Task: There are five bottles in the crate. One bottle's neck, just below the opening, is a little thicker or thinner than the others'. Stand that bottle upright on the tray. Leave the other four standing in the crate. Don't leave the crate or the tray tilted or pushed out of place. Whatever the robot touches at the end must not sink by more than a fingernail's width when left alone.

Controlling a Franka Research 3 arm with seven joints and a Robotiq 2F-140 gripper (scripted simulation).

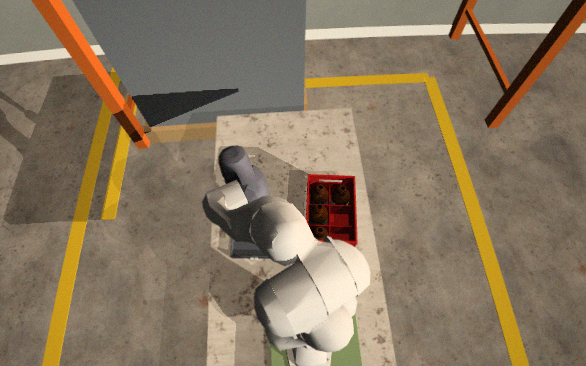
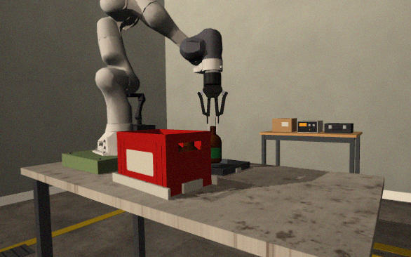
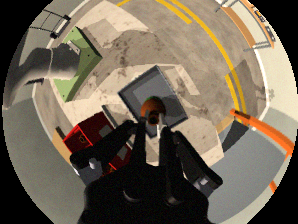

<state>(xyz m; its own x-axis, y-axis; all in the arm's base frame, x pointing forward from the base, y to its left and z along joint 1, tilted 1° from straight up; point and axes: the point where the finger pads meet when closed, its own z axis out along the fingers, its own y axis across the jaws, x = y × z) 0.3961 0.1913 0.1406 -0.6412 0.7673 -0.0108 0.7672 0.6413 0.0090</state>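
Right now my hand is 90 mm above the brown bottle. Round my hand: dark tray: 180 mm below; red crate: 300 mm to the right, 110 mm below, 10 mm ahead.
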